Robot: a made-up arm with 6 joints.
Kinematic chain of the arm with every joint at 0, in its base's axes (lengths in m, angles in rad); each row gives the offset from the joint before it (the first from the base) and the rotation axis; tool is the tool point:
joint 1: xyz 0 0 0.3 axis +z
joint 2: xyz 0 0 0 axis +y
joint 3: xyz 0 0 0.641 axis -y
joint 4: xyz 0 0 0 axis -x
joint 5: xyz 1.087 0 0 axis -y
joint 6: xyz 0 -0.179 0 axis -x
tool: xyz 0 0 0
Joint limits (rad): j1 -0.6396..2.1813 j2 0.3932..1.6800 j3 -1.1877..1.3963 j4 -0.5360..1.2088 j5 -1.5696..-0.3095 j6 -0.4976..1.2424
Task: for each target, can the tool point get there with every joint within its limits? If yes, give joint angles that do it. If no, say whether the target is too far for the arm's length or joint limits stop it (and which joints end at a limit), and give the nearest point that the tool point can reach.
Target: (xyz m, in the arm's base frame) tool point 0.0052 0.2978 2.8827
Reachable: no: too far | nearest point 0.0121 0.6917 1.8986 | short by 1.060 m
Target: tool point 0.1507 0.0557 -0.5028
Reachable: yes | joints 1.2195 1.3138 -0.8672 0.8184 -1.0359 -0.2786
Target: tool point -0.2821 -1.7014 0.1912
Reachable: no: joint limits stop it (at a limit: joint 2, joint 3, joint 4) | nearest point -0.0753 -0.4543 0.0241 | short by 1.275 m
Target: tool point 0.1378 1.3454 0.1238
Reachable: yes | joints 1.6010 0.7867 0.1558 0.0856 -0.8696 0.6583
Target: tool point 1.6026 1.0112 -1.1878
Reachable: no: too far | nearest point 1.1568 0.7299 -0.5932 | short by 0.795 m
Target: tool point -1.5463 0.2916 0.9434
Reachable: no: joint limits stop it (at a limit: joint 1, joint 2, joint 4) | nearest point -0.7183 1.1372 0.9561 | short by 1.184 m
